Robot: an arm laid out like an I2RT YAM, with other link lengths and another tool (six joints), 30 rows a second.
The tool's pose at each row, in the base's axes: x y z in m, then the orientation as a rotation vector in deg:
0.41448 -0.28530 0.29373 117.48 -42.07 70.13
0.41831 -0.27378 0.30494 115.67 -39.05 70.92
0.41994 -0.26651 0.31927 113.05 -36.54 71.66
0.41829 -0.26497 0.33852 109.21 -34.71 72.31
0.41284 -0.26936 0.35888 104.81 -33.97 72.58
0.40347 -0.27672 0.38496 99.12 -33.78 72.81
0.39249 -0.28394 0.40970 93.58 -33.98 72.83
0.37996 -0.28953 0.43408 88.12 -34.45 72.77
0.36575 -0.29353 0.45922 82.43 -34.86 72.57
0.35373 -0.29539 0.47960 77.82 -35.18 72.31
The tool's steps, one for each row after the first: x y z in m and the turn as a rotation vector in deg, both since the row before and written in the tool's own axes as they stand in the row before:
0.01005 -0.00760 -0.01069 -0.41 2.28 -1.95
0.01301 -0.00203 -0.00935 -1.09 2.55 -1.69
0.01680 0.00597 -0.00760 -2.16 2.97 -1.39
0.01639 0.01334 -0.00412 -2.99 2.75 -0.86
0.01991 0.02039 -0.00321 -4.09 3.26 -0.58
0.01800 0.02142 -0.00143 -4.16 2.97 -0.33
0.01730 0.02196 -0.00110 -4.20 2.80 -0.10
0.01776 0.02311 -0.00074 -4.40 2.92 -0.13
0.01454 0.01876 0.00012 -3.59 2.35 -0.10

